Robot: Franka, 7 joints.
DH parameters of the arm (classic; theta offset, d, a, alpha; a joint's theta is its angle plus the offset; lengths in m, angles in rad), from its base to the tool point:
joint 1: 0 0.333 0 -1.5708
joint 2: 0 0 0 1.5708
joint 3: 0 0.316 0.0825 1.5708
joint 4: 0 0 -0.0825 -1.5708
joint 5: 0 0.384 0 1.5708
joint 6: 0 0 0.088 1.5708
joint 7: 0 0.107 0 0
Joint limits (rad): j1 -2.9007..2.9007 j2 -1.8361..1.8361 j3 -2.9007..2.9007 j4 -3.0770..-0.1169 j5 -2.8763..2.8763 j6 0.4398..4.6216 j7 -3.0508..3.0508
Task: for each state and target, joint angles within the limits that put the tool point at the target. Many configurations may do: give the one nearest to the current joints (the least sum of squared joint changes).
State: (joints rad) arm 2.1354 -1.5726 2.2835 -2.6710 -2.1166 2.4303 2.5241
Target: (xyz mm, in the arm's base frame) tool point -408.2 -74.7 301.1
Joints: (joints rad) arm 2.0264 -1.7398 1.7473 -2.6728 -2.1033 2.2803 2.5241
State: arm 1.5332 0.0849 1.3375 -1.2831 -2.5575 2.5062 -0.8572
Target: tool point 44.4 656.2 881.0
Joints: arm 1.1340 0.6800 1.1066 -0.5606 -2.6208 2.2770 -0.8572
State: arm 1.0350 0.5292 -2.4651 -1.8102 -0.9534 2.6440 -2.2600
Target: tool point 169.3 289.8 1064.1
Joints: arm 1.4839 1.0789 -2.9007 -1.1618 -0.9106 2.6354 -2.2600
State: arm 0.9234 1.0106 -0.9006 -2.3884 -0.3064 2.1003 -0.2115
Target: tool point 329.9 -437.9 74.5
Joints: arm 0.2371 1.3684 -1.0269 -1.9913 -0.3185 2.3101 -0.2115
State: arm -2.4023 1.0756 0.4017 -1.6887 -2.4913 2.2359 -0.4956
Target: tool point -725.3 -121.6 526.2
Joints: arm -2.9007 0.4441 -0.0440 -1.4642 -2.4697 2.1054 -0.4956
